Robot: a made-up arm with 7 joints.
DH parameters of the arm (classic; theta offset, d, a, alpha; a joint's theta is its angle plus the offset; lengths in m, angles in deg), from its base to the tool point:
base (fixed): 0 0.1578 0 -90
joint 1: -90 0.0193 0.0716 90
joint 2: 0 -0.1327 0.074 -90
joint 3: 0 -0.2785 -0.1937 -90
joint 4: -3.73 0 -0.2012 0
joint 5: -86.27 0.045 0.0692 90
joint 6: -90 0.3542 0.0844 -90
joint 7: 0 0.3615 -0.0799 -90
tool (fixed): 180 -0.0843 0 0
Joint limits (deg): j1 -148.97..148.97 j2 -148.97..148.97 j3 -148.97..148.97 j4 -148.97..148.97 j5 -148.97..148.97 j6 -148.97..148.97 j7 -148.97..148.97
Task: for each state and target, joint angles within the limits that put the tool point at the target. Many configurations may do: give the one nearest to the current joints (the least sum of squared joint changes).
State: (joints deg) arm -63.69 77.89 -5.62 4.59 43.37 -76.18 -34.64
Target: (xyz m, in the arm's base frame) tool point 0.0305 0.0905 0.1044
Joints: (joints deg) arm -66.49 72.69 -6.17 20.16 70.46 -41.91 -42.64
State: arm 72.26 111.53 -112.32 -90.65 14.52 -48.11 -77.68
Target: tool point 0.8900 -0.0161 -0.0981
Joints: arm 55.89 105.04 -91.04 -87.92 40.82 -55.71 -90.39
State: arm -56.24 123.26 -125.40 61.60 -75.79 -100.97 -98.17
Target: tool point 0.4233 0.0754 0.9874
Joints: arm -43.17 110.79 -105.92 35.47 -75.49 -79.69 -77.81
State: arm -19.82 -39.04 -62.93 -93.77 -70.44 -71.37 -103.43
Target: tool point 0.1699 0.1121 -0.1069
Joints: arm -34.58 -70.05 -83.76 -112.90 -92.66 -98.65 -112.84
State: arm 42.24 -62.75 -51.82 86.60 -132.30 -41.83 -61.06
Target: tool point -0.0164 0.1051 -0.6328
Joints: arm 52.78 -45.25 -56.44 69.61 -146.79 -41.73 -57.39
